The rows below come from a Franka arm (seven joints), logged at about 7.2 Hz.
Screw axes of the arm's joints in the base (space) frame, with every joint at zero. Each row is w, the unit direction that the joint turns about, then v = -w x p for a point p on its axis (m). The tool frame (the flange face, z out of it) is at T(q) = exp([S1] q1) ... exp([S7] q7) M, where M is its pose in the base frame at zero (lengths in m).
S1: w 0 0 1 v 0.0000 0.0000 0.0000
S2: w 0 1 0 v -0.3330 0.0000 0.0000
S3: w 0 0 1 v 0.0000 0.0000 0.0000
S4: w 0 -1 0 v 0.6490 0.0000 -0.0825
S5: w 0 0 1 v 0.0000 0.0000 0.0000
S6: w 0 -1 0 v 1.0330 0.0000 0.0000
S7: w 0 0 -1 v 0.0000 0.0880 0.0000
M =
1 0 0 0.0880
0 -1 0 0.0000
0 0 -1 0.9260
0 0 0 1
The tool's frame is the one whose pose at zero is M.
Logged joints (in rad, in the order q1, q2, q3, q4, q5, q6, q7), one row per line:
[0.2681 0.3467 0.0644 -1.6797 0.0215 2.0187 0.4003]
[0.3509 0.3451 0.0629 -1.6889 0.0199 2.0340 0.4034]
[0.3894 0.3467 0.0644 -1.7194 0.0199 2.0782 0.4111]
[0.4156 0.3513 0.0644 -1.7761 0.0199 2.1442 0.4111]
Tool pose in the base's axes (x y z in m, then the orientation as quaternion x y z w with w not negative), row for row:
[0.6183 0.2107 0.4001 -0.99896 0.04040 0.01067 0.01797]
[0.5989 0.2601 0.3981 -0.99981 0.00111 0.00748 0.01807]
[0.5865 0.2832 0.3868 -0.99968 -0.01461 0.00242 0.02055]
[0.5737 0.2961 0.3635 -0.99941 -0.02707 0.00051 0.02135]
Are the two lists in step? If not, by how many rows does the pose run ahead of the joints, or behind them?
They are in step.
